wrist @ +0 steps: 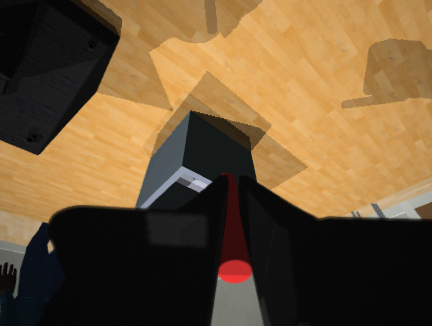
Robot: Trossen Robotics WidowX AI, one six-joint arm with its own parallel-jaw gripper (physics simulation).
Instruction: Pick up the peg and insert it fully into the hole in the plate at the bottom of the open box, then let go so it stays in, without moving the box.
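Places are measured from the arm's base along level axes (x ahead, y left, z up), in millimetres.
Where they show: gripper, fingertip midpoint: (232, 183).
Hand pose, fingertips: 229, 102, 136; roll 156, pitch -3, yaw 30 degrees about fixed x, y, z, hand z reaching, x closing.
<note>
Things, the pixels of their top centre, and the offset from my fingertips, as dx, dy, dz. Level surfaces: height alone.
- red peg at its top centre: (234, 287) +9, -16, +47
- open box at its top centre: (196, 210) +75, -200, -105
- wooden surface at its surface level: dz -243
My gripper (232, 183) is shut on the red peg (235, 240), which lies lengthwise between the dark fingers with one round end face toward the camera. The open box (162, 165) has blue-grey and dark outer walls and a pale rim, and stands on the wooden surface just beyond the fingertips. The peg's far end appears in front of the box's rim and dark wall; its height above the box cannot be judged. Part of the box's inside shows left of the fingertips, with a light patch. The fingers hide the rest, and the plate's hole does not show.
A large dark block (60, 70) with small round recesses stands at the upper left. The wooden surface (310, 65) carries shadows of the arm and box. At the lower left edge show a dark blue shape (37, 270) and a small dark hand (7, 275).
</note>
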